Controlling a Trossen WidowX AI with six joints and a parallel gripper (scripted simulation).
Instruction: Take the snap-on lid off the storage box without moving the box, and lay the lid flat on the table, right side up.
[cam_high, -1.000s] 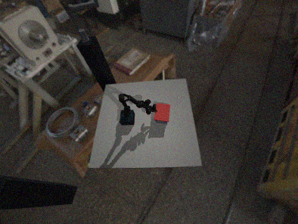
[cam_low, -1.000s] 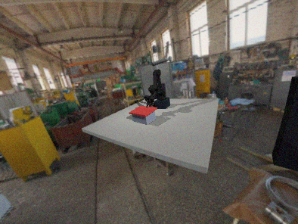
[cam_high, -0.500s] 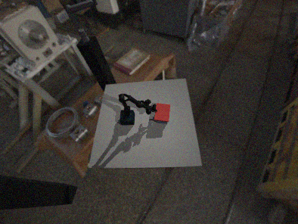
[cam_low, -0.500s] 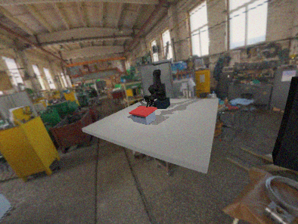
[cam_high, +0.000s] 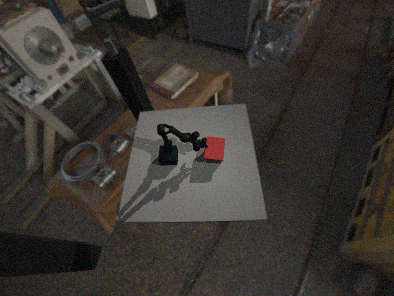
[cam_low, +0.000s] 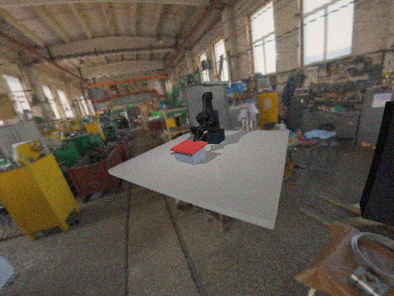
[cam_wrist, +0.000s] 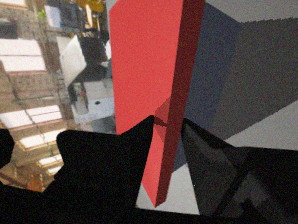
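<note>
The lid lies 8 cm ahead of my gripper tip. From my gripper tip the other things lie so: grey storage box (7 cm ahead, 6 cm below).
</note>
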